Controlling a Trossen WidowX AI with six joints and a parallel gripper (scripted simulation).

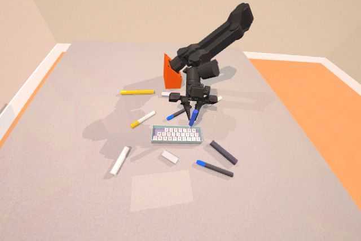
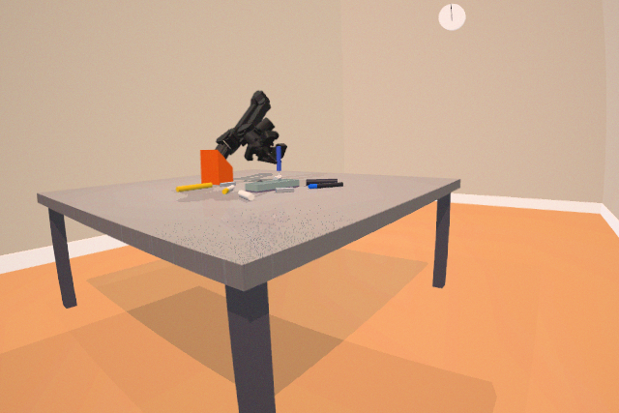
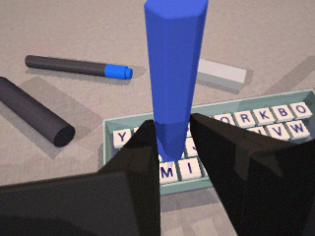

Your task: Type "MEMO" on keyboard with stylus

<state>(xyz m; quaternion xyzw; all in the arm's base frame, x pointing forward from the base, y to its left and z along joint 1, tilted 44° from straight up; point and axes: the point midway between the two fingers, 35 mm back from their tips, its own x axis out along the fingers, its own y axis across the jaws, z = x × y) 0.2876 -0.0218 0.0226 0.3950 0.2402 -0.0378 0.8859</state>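
My gripper tip is now 110 mm to the left of the grey eraser, 90 mm short of it and 80 mm above it. The rest, counted from my gripper tip: white-and-yellow pen: 190 mm to the right, 90 mm behind, 80 mm below; blue stylus: 20 mm below; dark cylinder: 130 mm ahead, 110 mm to the left, 80 mm below.
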